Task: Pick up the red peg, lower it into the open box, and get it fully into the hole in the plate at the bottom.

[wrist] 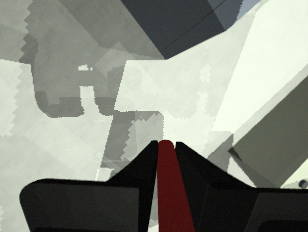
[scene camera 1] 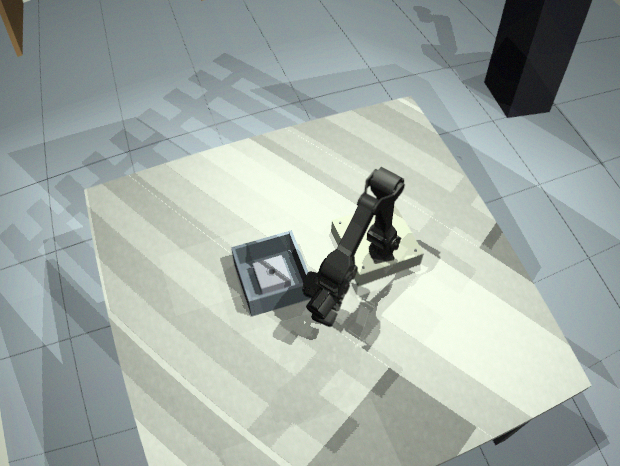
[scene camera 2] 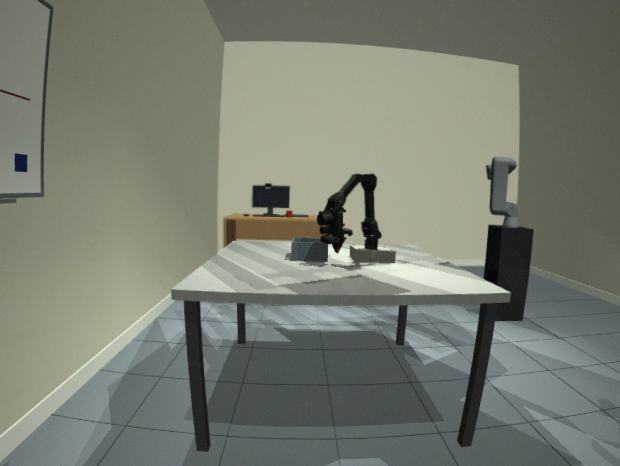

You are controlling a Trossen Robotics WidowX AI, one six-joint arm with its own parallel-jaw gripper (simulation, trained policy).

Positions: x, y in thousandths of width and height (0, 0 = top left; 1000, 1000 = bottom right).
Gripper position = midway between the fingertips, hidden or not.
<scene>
In view: my gripper (wrist: 541, 631), a grey box (scene camera 1: 459, 525) and a plate (scene camera 1: 438, 591).
The grey box also shows in scene camera 2 (scene camera 2: 488, 535). The wrist view does not show the plate: it is out of frame. Scene camera 2 does not show the plate, which is hidden by the grey box.
</scene>
